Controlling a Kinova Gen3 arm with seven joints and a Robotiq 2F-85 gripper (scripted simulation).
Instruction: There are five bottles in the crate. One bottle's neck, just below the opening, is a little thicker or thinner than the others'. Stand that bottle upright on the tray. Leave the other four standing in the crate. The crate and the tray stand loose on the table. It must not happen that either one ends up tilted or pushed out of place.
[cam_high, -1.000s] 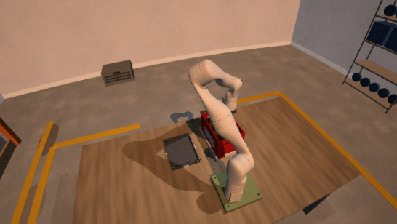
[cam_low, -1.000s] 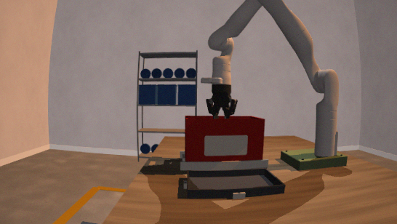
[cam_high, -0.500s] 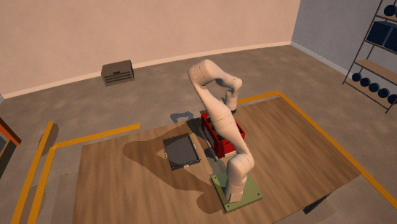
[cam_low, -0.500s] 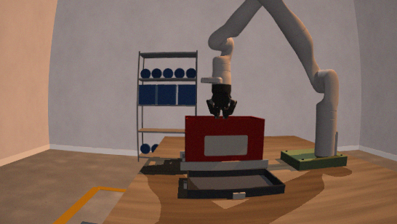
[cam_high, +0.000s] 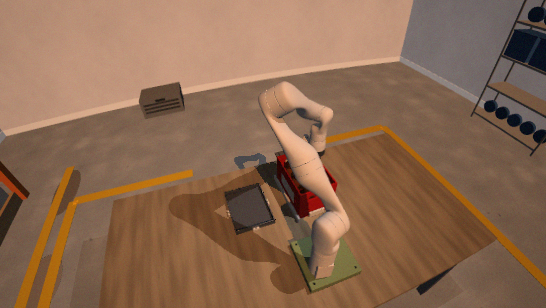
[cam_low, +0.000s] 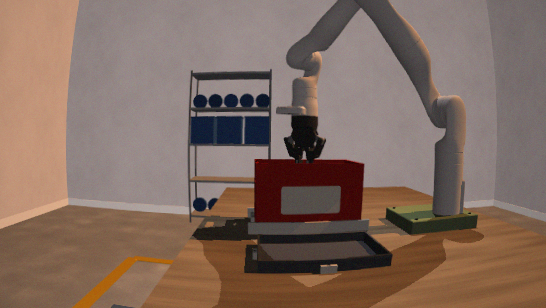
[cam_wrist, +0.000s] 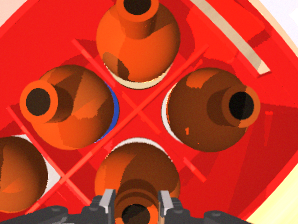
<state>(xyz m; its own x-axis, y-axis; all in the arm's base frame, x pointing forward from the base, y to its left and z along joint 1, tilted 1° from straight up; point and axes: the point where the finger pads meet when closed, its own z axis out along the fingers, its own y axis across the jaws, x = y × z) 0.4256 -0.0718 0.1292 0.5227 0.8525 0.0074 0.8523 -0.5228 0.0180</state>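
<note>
Right now my hand is 7 cm above the red crate, 5 cm to the right of it and 1 cm past it. Also, from my hand: dark tray (34 cm to the left, 14 cm below, 7 cm behind).
</note>
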